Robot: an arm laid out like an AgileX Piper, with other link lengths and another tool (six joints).
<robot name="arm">
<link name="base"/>
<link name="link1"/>
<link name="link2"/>
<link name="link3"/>
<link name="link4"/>
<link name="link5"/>
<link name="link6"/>
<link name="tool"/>
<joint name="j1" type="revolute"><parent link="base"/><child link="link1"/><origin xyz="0 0 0.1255"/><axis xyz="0 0 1"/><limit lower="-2.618" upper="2.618"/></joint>
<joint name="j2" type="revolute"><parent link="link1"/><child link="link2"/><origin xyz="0 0 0" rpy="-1.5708 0 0"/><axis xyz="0 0 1"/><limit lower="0" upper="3.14"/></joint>
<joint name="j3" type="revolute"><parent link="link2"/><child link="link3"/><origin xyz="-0.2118 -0.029 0"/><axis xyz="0 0 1"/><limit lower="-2.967" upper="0"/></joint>
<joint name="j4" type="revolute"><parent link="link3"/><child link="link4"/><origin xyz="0.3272 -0.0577 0" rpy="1.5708 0 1.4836"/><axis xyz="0 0 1"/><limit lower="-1.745" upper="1.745"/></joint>
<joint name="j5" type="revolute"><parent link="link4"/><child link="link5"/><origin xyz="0 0 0" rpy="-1.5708 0 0"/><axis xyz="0 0 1"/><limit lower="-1.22" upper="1.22"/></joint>
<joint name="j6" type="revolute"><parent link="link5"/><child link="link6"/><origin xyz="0 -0.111 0" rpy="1.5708 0 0"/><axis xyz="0 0 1"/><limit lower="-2.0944" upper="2.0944"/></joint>
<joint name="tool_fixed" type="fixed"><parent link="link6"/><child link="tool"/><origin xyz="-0.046 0.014 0.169" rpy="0 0.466 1.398"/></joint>
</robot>
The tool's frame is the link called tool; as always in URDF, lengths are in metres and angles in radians.
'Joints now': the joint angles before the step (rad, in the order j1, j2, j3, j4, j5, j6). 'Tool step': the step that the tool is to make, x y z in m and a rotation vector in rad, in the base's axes. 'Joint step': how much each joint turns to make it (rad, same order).
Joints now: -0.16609 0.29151 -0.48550 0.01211 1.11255 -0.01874
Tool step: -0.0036 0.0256 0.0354 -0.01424 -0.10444 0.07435
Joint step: 0.07562 -0.10673 0.00023 -0.00155 0.00112 0.00100
